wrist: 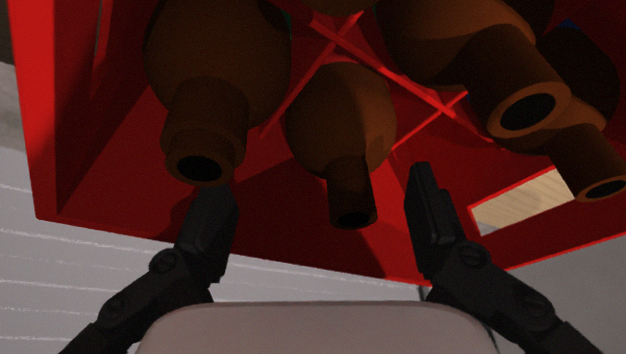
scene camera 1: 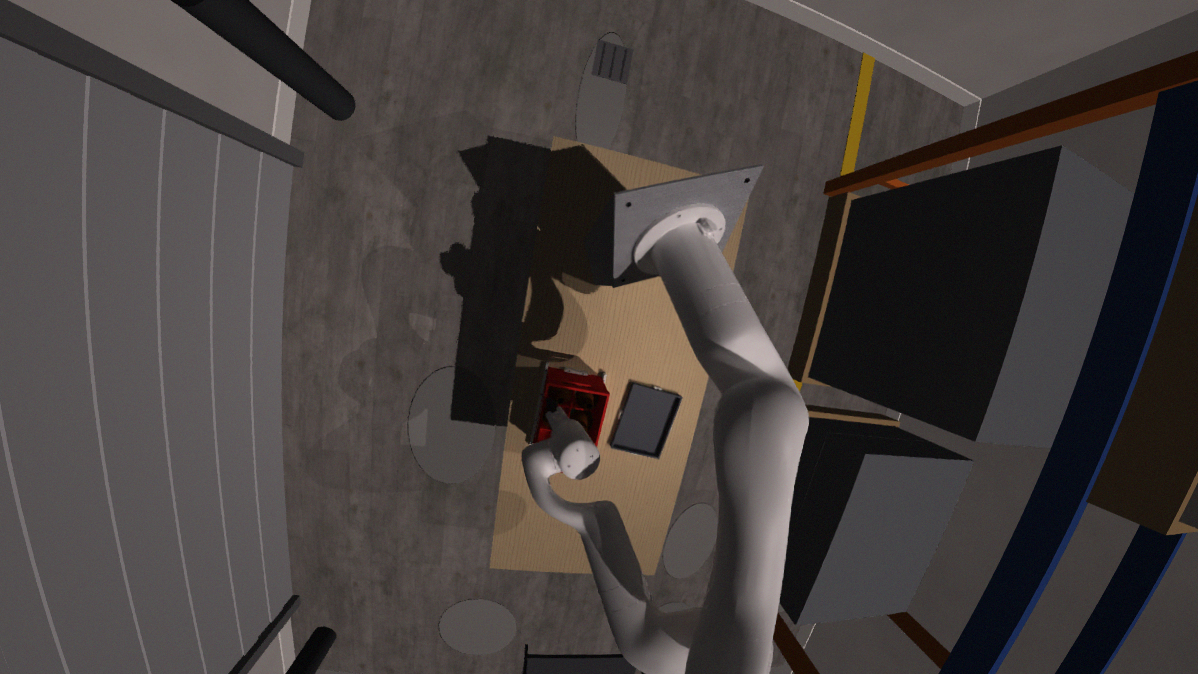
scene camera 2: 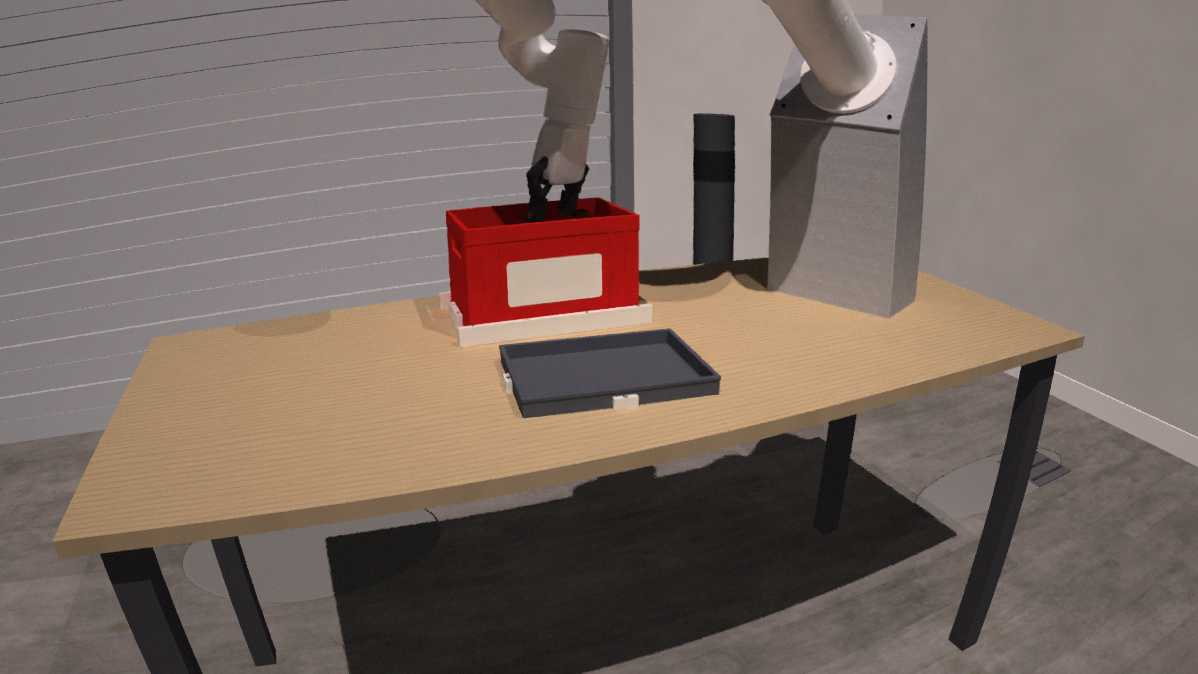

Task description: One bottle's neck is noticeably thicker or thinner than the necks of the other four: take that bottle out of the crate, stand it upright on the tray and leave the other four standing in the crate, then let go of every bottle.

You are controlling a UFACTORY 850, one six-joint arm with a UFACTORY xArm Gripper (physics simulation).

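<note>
The red crate [scene camera 1: 601,419] [scene camera 2: 481,280] [wrist: 30,100] holds brown bottles standing in its compartments. In the wrist view the middle bottle [wrist: 345,120] has a neck that looks thinner than the others. A thicker-necked bottle [wrist: 215,60] is left of it, another bottle [wrist: 520,75] is right of it, and one more [wrist: 592,150] stands further right. Part of a bottle body [wrist: 340,4] shows at the top edge. My gripper [scene camera 2: 553,214] [wrist: 317,187] is open and empty, its fingertips at the crate's opening, on either side of the thin neck. The dark tray [scene camera 1: 645,419] [scene camera 2: 603,368] bears no bottle.
White brackets [scene camera 2: 557,324] run along the crate's base, and small white clips [scene camera 2: 624,402] sit at the tray's edge. Both stand on the wooden table [scene camera 1: 578,536] [scene camera 2: 318,419]. The robot's metal pedestal [scene camera 1: 636,213] [scene camera 2: 846,209] stands at the table's other end. The crate walls surround the bottles closely.
</note>
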